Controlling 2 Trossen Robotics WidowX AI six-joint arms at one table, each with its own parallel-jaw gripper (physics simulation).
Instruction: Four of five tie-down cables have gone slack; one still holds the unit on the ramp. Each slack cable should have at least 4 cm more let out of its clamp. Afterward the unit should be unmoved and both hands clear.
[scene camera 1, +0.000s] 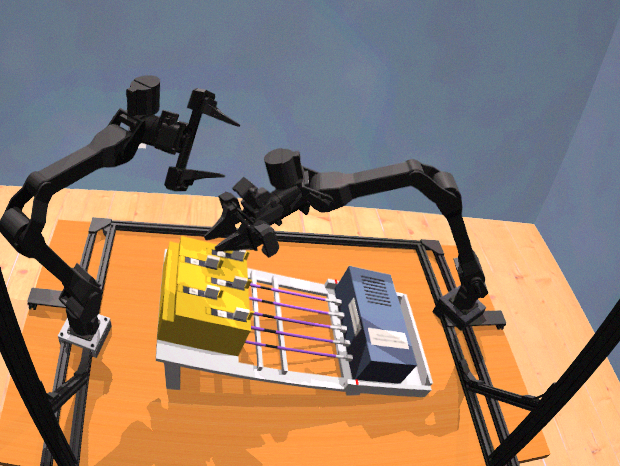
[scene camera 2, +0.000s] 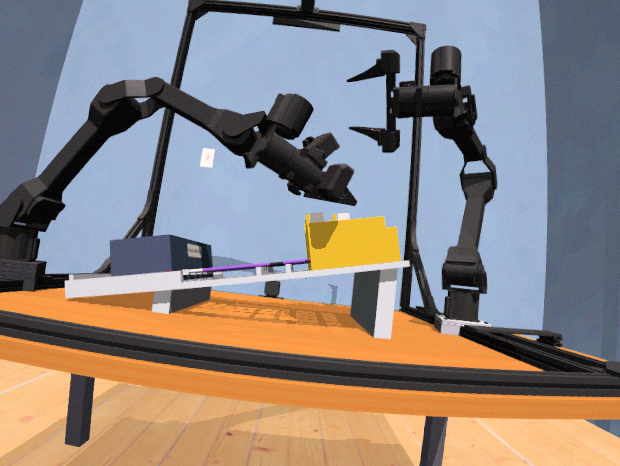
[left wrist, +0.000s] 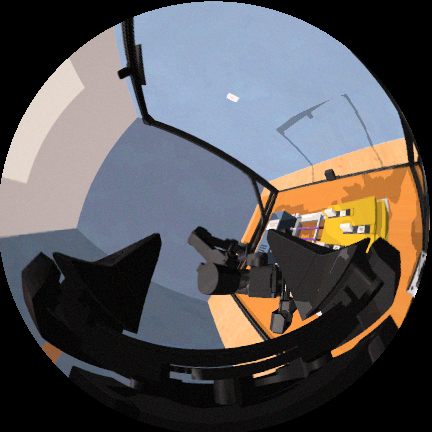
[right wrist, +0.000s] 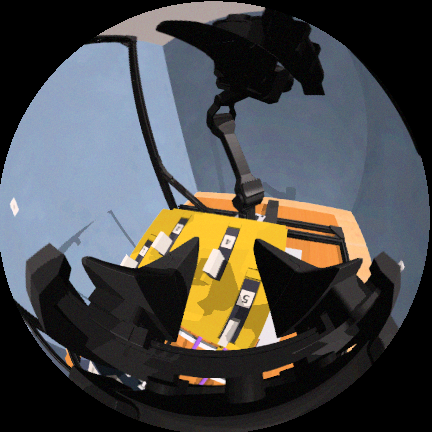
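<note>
A yellow clamp block stands at the ramp's high end. In the right wrist view, its clamp 4 lever and clamp 5 lever show. Several purple cables run to the blue unit, which sits at the low end of the white ramp. The cables look straight; I cannot tell which are slack. My right gripper is partly open and empty, just above the block's back end. My left gripper is wide open and empty, high up.
A black rail frame surrounds the ramp on the orange table. Black uprights stand at the front corners in scene camera 1. The left gripper is above and behind the block, near the right arm's wrist.
</note>
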